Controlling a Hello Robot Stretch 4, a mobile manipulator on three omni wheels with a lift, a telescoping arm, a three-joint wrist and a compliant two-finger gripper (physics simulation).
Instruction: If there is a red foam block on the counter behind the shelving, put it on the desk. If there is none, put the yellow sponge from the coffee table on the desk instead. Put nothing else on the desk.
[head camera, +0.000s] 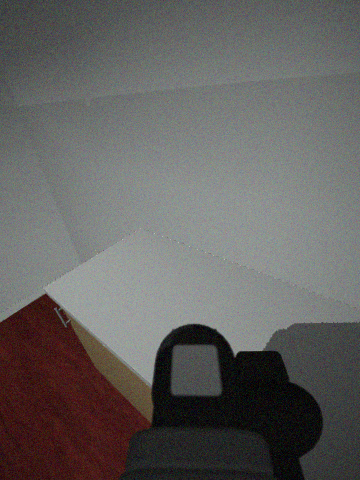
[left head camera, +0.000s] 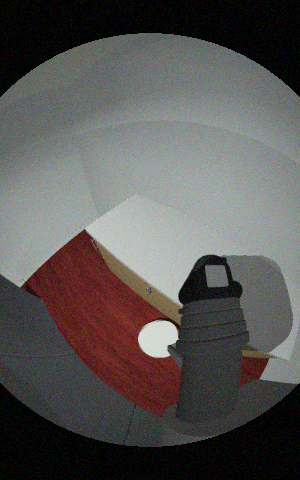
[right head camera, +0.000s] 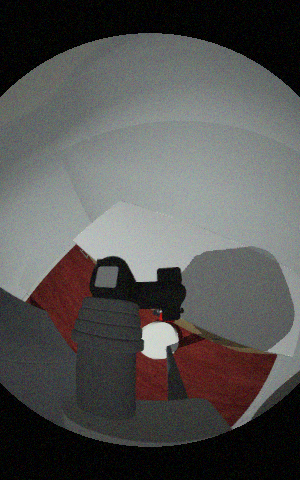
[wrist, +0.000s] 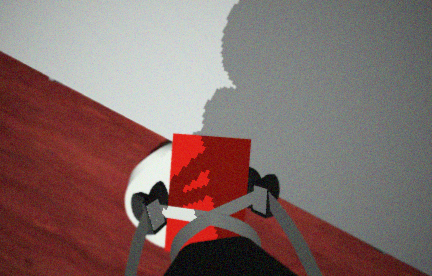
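Where they show: gripper, fingertip midpoint: (wrist: 205, 190); robot's base, origin of the base link: (left head camera: 158, 337) (right head camera: 158, 339).
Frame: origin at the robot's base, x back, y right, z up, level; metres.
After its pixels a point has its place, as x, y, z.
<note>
The red foam block (wrist: 220, 170) {-0.202, 0.100, 0.999} is held between the two fingertips of my gripper (wrist: 205, 190) {-0.180, 0.087, 0.958} in the wrist view. My gripper is shut on it. In the right head view a small red part of the block (right head camera: 161, 315) shows just below the black wrist, and the fingers are mostly hidden. The white counter top (head camera: 115, 285) {-0.718, -0.327, 0.883} (left head camera: 145, 240) {-0.616, -0.155, 0.883} (right head camera: 120, 225) {-0.813, -0.227, 0.883} (wrist: 100, 60) {-0.329, -0.016, 0.883} lies beyond and beside the gripper. In the wrist view the block overlaps the counter's front edge and the red floor. The desk, the coffee table and the yellow sponge are not seen.
The counter has a tan front (head camera: 112, 377) {-0.589, -0.435, 0.326} (left head camera: 132, 287) {-0.499, -0.304, 0.255} with metal handles. Red wood floor (head camera: 55, 390) {-0.647, -0.927, -0.027} (left head camera: 100, 320) {-0.104, -0.681, -0.027} (right head camera: 210, 375) {0.547, 0.567, -0.027} (wrist: 60, 135) {-0.291, -0.501, -0.027} lies before it. A white round object (left head camera: 157, 339) {0.008, -0.015, 0.187} (right head camera: 159, 340) {0.002, 0.021, 0.187} (wrist: 145, 195) is near the arm. Grey walls rise behind the counter.
</note>
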